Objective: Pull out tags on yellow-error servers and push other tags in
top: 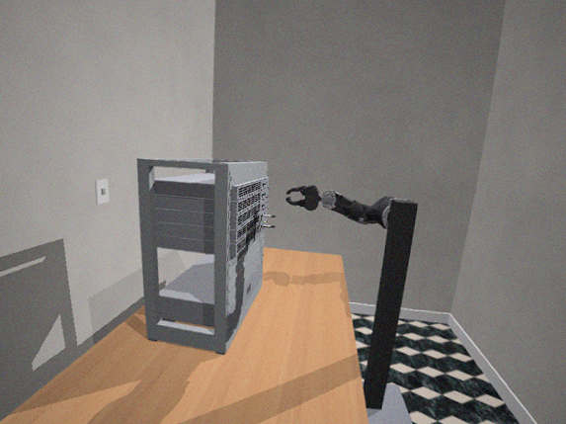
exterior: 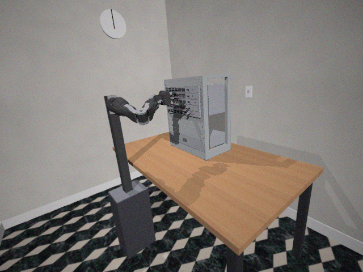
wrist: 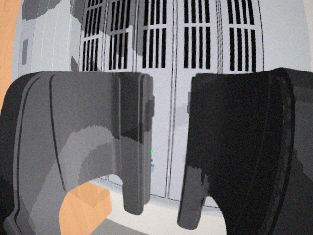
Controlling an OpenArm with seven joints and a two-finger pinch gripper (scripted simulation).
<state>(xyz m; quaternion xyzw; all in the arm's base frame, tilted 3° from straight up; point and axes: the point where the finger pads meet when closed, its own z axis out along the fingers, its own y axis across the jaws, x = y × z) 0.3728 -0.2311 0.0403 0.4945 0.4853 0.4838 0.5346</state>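
The information tag lies 140 mm ahead of my hand and 10 mm to the right of it.
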